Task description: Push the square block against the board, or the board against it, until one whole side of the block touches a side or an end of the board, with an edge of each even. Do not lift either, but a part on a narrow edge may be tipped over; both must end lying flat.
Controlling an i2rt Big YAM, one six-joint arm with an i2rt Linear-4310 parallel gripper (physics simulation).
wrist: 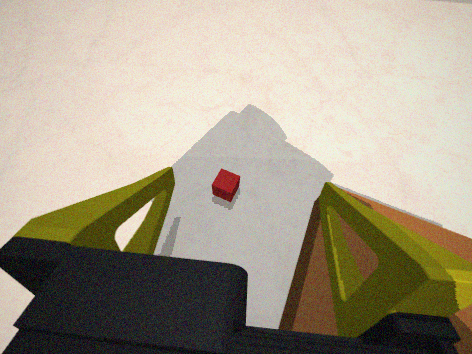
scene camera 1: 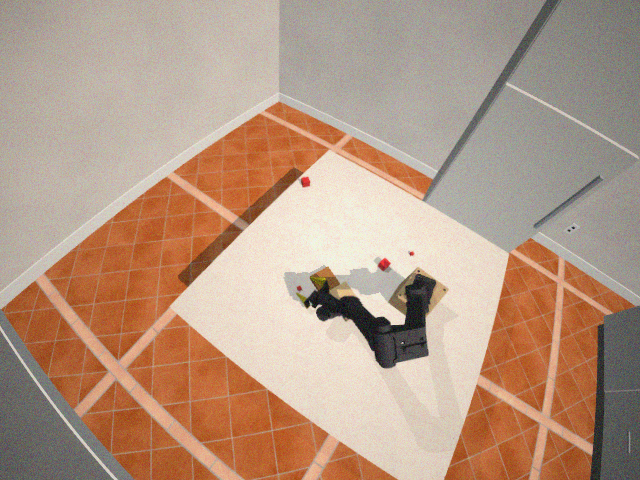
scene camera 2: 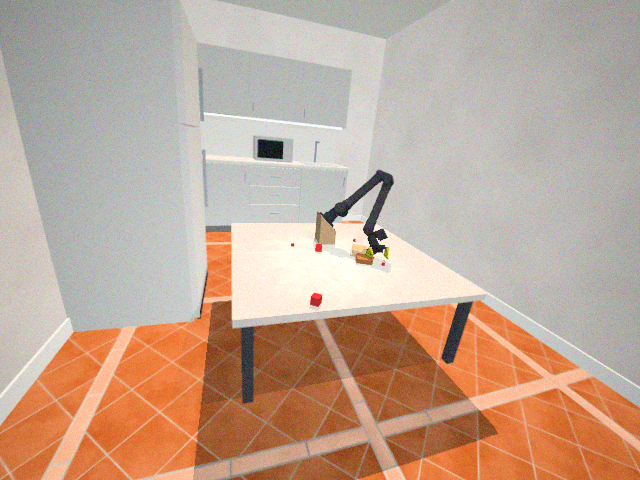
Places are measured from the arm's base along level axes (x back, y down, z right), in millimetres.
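Pixels of known places: gripper, fingertip midpoint: (wrist: 247, 182) (scene camera 1: 303, 285) (scene camera 2: 381, 259); arm's base at its link origin: (scene camera 1: 421, 289) (scene camera 2: 326, 220).
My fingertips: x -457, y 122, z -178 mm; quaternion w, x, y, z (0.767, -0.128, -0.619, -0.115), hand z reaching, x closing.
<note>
For each thing: its middle in the pictures, then the offset to it from my fingertips.
- brown square block at the middle of its body: (wrist: 383, 292) (scene camera 1: 324, 280) (scene camera 2: 364, 258) dy +22, dx +70, dz +75 mm
- pale wooden board at the middle of its body: (scene camera 1: 345, 301) (scene camera 2: 359, 250) dy +22, dx +196, dz +35 mm
- small red cube at the middle of its body: (wrist: 226, 185) (scene camera 1: 299, 288) (scene camera 2: 383, 264) dy +29, dx -14, dz -12 mm
The brown square block (scene camera 1: 329, 275) (scene camera 2: 364, 259) (wrist: 316, 312) lies on the table. In the wrist view it shows behind and beside the right finger. The pale wooden board (scene camera 1: 343, 290) (scene camera 2: 357, 250) lies close beside the block, on the side towards the arm's base; the arm partly covers it in scene camera 1's view. The two look adjacent, but I cannot tell whether a whole side touches or any edges are even. The board does not show in the wrist view. My gripper (scene camera 1: 305, 287) (scene camera 2: 377, 253) (wrist: 247, 182) is open and empty, with one yellow-green finger at the block.
A small red cube (scene camera 1: 299, 288) (scene camera 2: 383, 264) (wrist: 226, 185) lies ahead of the fingers. Another red cube (scene camera 1: 383, 264) (scene camera 2: 318, 248) lies nearer the base plate (scene camera 1: 436, 290). A red cube (scene camera 1: 305, 181) (scene camera 2: 315, 299) lies by the table edge, and a tiny one (scene camera 1: 411, 253) (scene camera 2: 292, 244) farther off.
</note>
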